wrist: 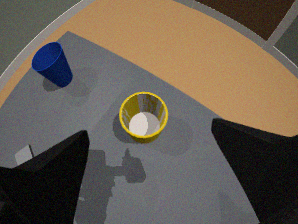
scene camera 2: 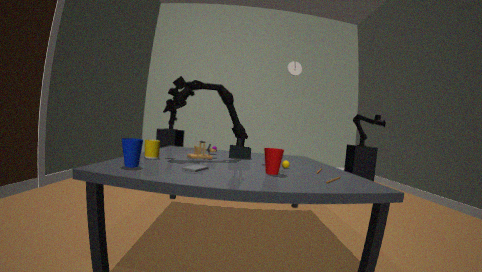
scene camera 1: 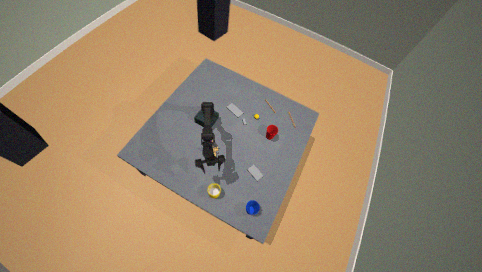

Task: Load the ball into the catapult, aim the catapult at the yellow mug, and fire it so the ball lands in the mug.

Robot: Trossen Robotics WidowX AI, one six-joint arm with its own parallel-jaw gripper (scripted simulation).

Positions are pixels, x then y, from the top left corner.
Scene:
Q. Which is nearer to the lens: the yellow mug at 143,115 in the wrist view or the blue mug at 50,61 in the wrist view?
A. The yellow mug.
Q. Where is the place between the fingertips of the gripper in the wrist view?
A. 152,131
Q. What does the gripper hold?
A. Nothing.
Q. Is the gripper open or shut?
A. Open.

